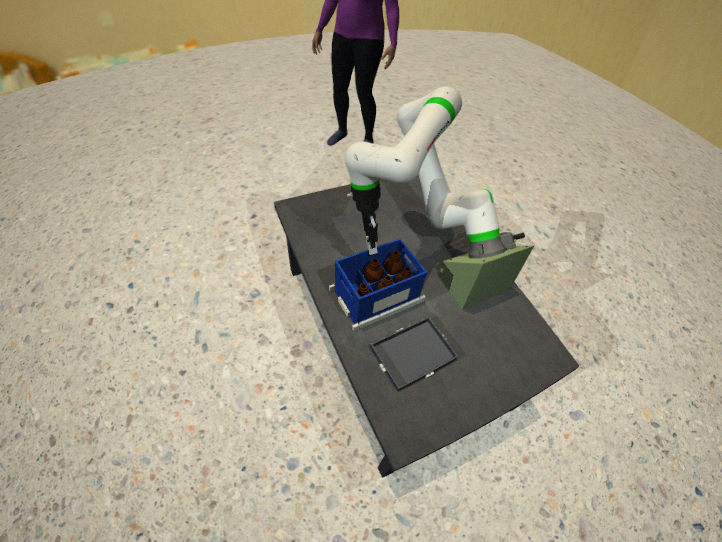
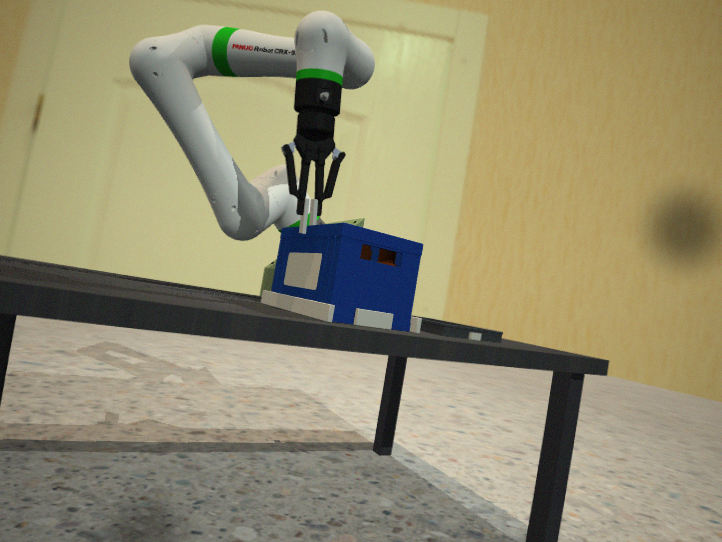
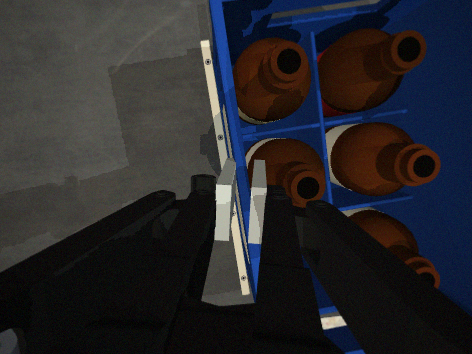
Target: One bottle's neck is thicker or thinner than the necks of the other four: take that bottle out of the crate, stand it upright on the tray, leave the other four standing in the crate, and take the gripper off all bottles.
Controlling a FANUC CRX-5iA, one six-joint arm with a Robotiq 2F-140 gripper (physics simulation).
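Places are measured from the arm's base along level axes (x ahead, y left, z up), in metres.
Pixels of known places: gripper, between the fingertips: (image 1: 372, 251) (image 2: 307, 233) (image 3: 244, 178); arm's base, origin of its link: (image 1: 487, 253).
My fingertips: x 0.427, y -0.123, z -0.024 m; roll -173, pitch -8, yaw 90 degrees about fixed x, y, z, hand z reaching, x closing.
Ahead of a thing's pixels: the offset from my fingertips to its top centre. "pt": to the spot under its first point. Level surfaces: height alone.
The blue crate {dy +0.088, dx -0.005, dz +0.015 m} (image 1: 361, 310) (image 2: 373, 285) (image 3: 450, 150) stands on the table. Five brown bottles stand in it: one {dy +0.048, dx +0.004, dz +0.003 m} (image 1: 373, 271) (image 3: 275, 157) nearest my fingers, others {dy +0.026, dx -0.084, dz +0.003 m} (image 3: 272, 87) {dy +0.111, dx -0.098, dz +0.003 m} (image 3: 360, 75) {dy +0.135, dx -0.016, dz +0.003 m} (image 3: 375, 157) {dy +0.150, dx +0.077, dz +0.003 m} (image 3: 387, 232) beside and beyond it. I cannot tell whose neck differs. My gripper (image 1: 372, 250) (image 2: 310, 217) (image 3: 244, 178) points down over the crate's long wall, one pad outside it and one inside. The fingers are nearly together, shut on the wall's top edge. No bottle is between them; the nearest neck is beside the inner finger. The tray {pt dy +0.362, dx -0.060, dz -0.155 m} (image 1: 414, 352) holds no bottle.
Pale rails (image 1: 387, 313) (image 2: 373, 318) (image 3: 215, 100) run along the crate's foot. The tray lies past the crate on the dark table {dz -0.160 m} (image 1: 489, 373). The arm's green pedestal (image 1: 489, 280) stands beside the crate and tray. A person (image 1: 355, 58) stands behind the table.
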